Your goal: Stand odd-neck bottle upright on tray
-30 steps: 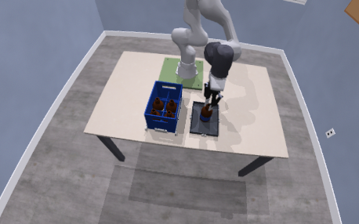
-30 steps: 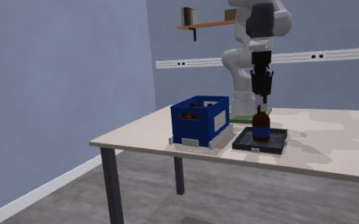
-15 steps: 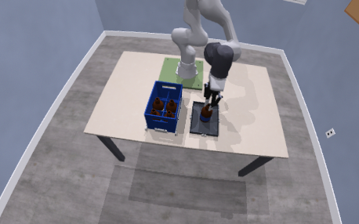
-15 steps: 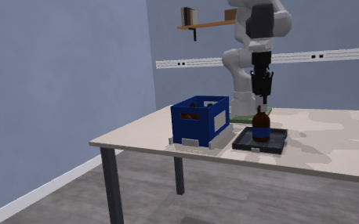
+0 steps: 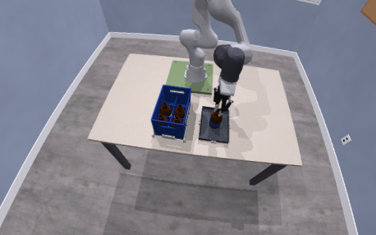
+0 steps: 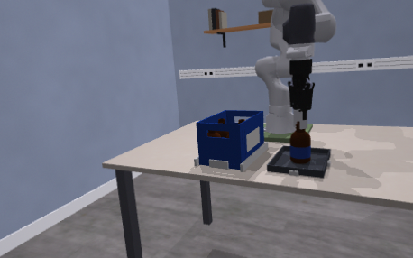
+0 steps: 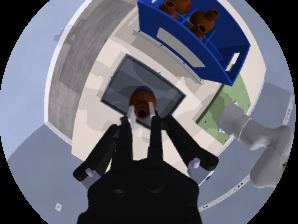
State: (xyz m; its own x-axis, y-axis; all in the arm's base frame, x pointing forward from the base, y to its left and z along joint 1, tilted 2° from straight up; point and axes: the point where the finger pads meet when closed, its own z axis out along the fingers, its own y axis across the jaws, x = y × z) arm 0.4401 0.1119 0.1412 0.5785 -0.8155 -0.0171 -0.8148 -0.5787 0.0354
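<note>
Right now my hand is 9 cm above the bottle. From my hand the other things lie so: blue crate 27 cm to the right, 9 cm below, 4 cm behind; then dark tray 16 cm below.
</note>
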